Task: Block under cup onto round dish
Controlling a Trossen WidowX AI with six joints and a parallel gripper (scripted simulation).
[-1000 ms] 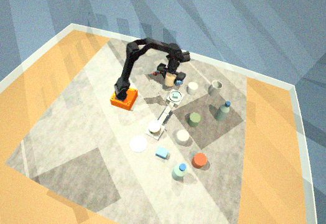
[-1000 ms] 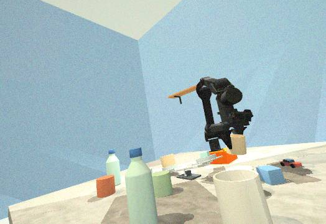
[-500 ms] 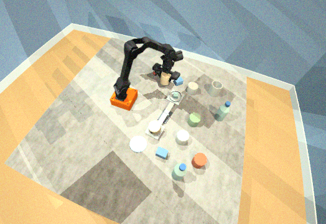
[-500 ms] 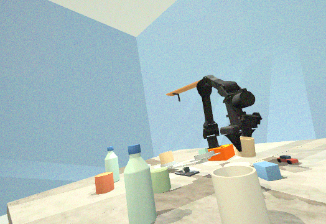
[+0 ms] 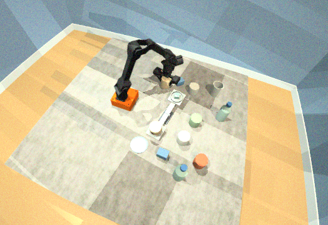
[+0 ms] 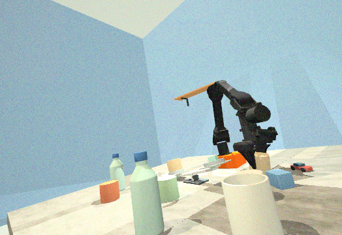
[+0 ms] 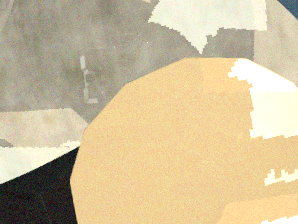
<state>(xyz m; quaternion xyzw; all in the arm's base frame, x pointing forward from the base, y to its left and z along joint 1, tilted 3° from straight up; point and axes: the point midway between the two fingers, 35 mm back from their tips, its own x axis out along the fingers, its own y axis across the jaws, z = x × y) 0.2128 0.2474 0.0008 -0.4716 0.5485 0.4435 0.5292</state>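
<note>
The pale green block lies 12 cm to the right of my gripper tip, 12 cm ahead of it and 5 cm above it. From my gripper tip the other things lie so: tan cup: 39 cm to the right, 7 cm ahead, 2 cm above; then orange cylinder: 46 cm to the right, 39 cm ahead; then white round dish: 48 cm to the right, 3 cm below, 1 cm ahead.
</note>
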